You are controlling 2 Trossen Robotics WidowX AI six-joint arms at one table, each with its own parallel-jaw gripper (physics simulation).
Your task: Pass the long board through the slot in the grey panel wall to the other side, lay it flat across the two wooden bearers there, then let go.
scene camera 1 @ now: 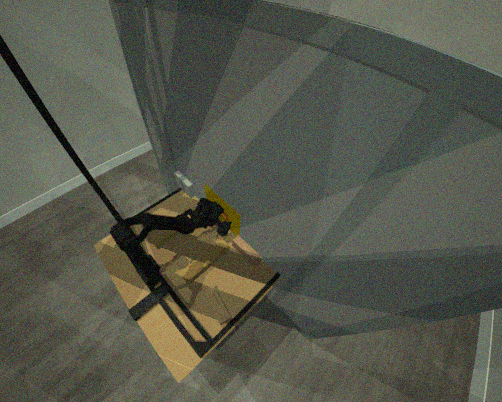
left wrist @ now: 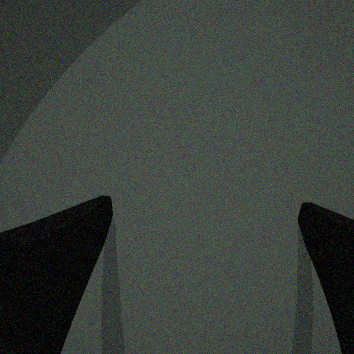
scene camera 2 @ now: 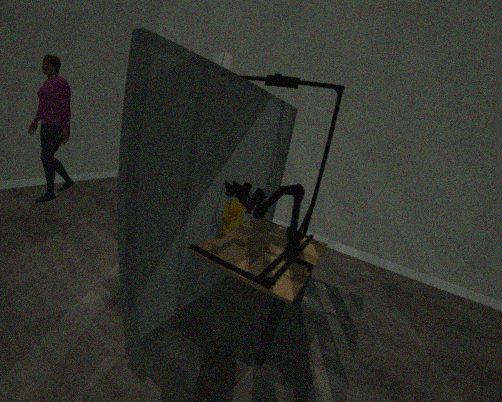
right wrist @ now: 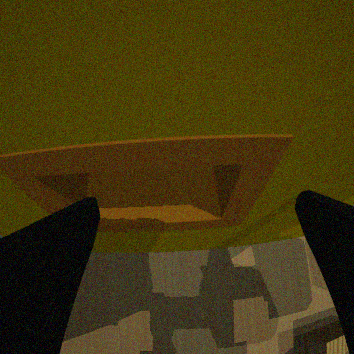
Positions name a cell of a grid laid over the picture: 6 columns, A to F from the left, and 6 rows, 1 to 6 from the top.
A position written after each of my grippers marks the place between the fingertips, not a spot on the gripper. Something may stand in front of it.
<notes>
My left gripper (left wrist: D4) is open and holds nothing. My right gripper (right wrist: D4) is open and touches a grey panel wall (right wrist: B2).
</notes>
